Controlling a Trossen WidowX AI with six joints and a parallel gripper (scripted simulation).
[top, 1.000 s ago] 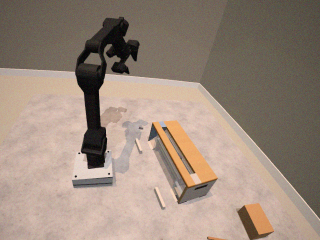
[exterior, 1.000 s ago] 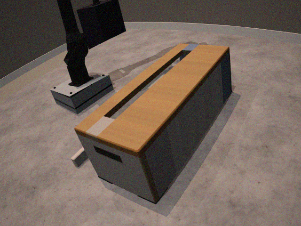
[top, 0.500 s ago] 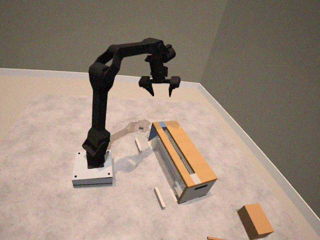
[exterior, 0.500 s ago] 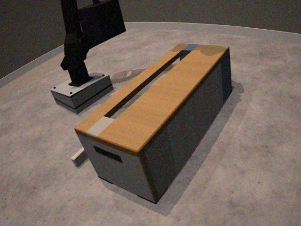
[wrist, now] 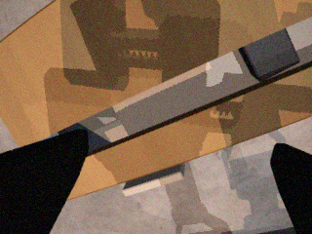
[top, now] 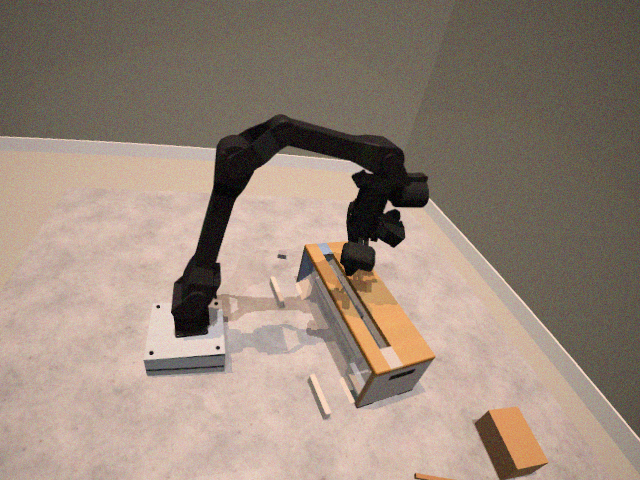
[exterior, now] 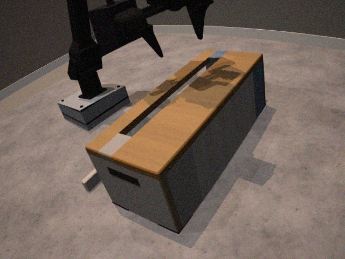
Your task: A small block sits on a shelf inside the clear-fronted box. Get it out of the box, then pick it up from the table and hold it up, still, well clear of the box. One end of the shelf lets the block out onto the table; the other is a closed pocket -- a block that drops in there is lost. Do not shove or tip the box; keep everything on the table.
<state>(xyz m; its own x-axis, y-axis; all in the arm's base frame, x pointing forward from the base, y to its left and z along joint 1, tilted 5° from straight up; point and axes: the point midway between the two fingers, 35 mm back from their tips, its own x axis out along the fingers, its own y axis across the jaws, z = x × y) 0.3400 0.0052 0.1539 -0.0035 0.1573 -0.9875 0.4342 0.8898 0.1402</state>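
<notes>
The dark block lies 1 cm ahead of my gripper tip, 7 cm to the right of it and 11 cm below it. Round my gripper tip: orange block: 25 cm ahead, 40 cm to the right, 16 cm below; thin orange stick: 11 cm ahead, 43 cm to the right, 19 cm below; clear-fronted box: 4 cm to the right, 13 cm below.
</notes>
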